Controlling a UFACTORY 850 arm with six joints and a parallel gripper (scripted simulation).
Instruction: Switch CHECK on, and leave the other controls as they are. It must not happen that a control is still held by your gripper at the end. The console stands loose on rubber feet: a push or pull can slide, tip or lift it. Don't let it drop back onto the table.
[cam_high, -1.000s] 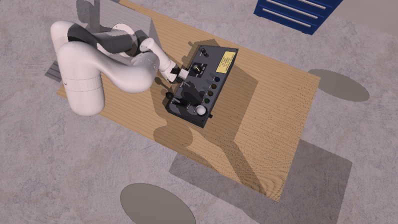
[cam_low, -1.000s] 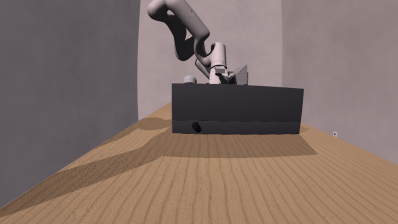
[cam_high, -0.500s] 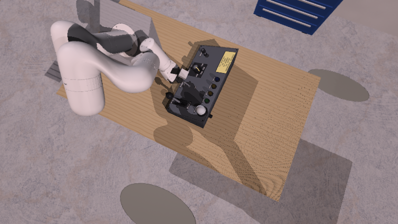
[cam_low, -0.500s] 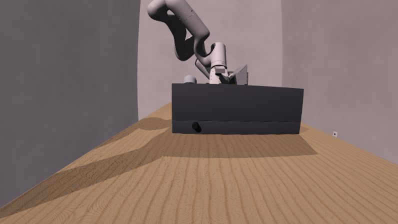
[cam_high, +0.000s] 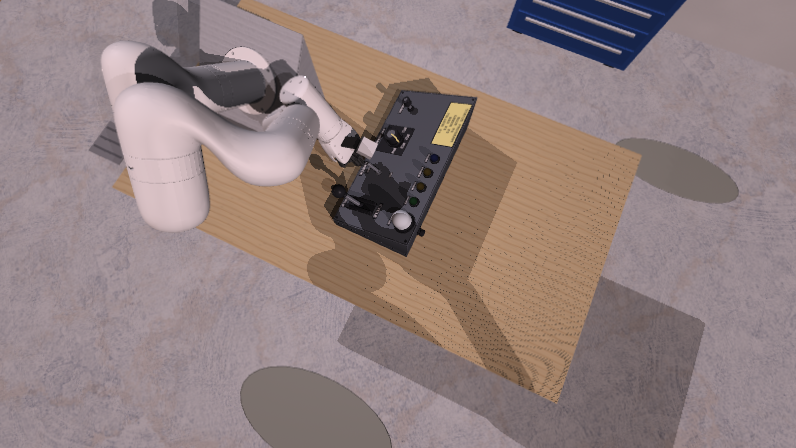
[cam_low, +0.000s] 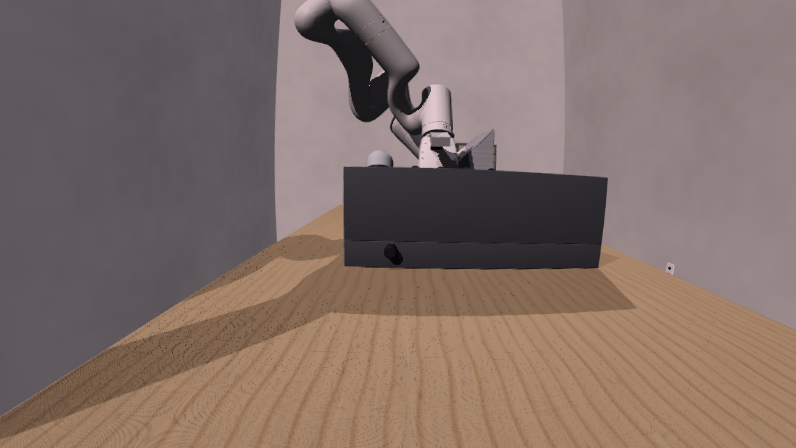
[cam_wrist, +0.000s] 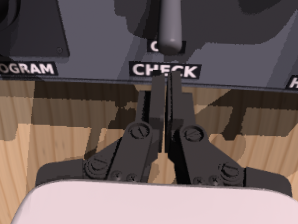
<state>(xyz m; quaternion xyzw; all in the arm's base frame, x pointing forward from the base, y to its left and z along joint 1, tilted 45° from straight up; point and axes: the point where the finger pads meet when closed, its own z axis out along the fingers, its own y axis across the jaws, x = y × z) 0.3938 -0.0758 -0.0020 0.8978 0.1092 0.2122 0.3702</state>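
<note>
The check toggle lies 60 mm ahead of my hand and 10 mm below it. Also, from my hand: black-knobbed lever: 120 mm to the right, 40 mm ahead; dark console: 90 mm ahead, 60 mm to the left, 30 mm below; rotary selector: 120 mm to the left, 70 mm ahead.
</note>
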